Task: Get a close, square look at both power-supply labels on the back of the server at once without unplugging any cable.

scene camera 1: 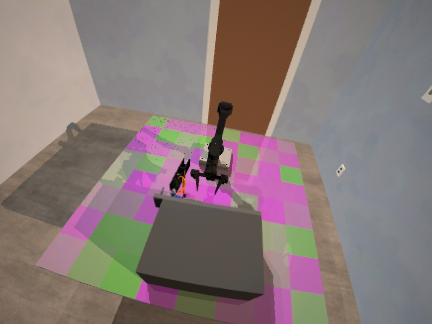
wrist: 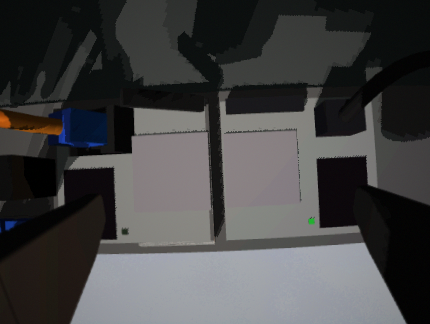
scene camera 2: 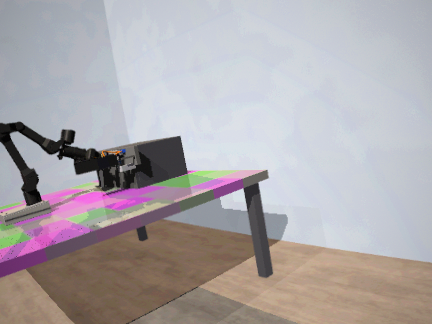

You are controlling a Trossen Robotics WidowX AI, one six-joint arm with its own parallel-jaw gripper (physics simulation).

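Pixels of known places: gripper, fingertip midpoint: (scene camera 1: 206, 192) (wrist: 230, 203); arm's base, link origin: (scene camera 2: 34, 203).
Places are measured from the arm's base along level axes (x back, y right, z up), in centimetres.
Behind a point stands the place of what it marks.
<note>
The dark grey server (scene camera 1: 205, 245) @(x -63.7, y -8.3, z 15.9 cm) (scene camera 2: 162, 160) @(x -64.0, y 13.6, z 5.5 cm) stands on the table. In the wrist view its back shows two power supplies side by side with a dark divider between them. The left label (wrist: 171, 172) @(x -44.4, y -0.3, z 11.4 cm) and the right label (wrist: 261, 168) @(x -45.1, y -5.1, z 11.4 cm) are both fully in view, pale pink, nearly level and close to square. No print can be made out on them. My gripper (scene camera 1: 207, 191) @(x -38.0, y -2.7, z 12.7 cm) (wrist: 230, 203) @(x -38.0, y -2.7, z 12.7 cm) is open and empty, facing the server's back; its fingers frame the labels without covering them. An orange cable (wrist: 30, 122) @(x -41.4, y 5.8, z 9.0 cm) enters a blue plug (wrist: 82, 127) @(x -43.0, y 3.9, z 9.1 cm) at left. A black cable (wrist: 390, 77) @(x -41.2, y -10.8, z 7.6 cm) meets a dark plug (wrist: 337, 119) @(x -42.7, y -8.6, z 9.3 cm) at right.
A black cable-holding arm (scene camera 1: 179, 175) @(x -33.3, y 12.2, z 15.4 cm) (scene camera 2: 92, 164) @(x -26.8, y 14.9, z 11.9 cm) sticks out from the server's back, beside my gripper. A green light (wrist: 311, 221) @(x -44.9, y -7.7, z 14.5 cm) shows on the right supply; the left supply's light (wrist: 125, 231) @(x -44.6, y 2.3, z 14.4 cm) is dark. The patchwork table (scene camera 1: 120, 235) @(x -62.5, y 33.7, z -4.8 cm) (scene camera 2: 200, 200) @(x -46.9, y 64.1, z -7.3 cm) carries the server and my base.
</note>
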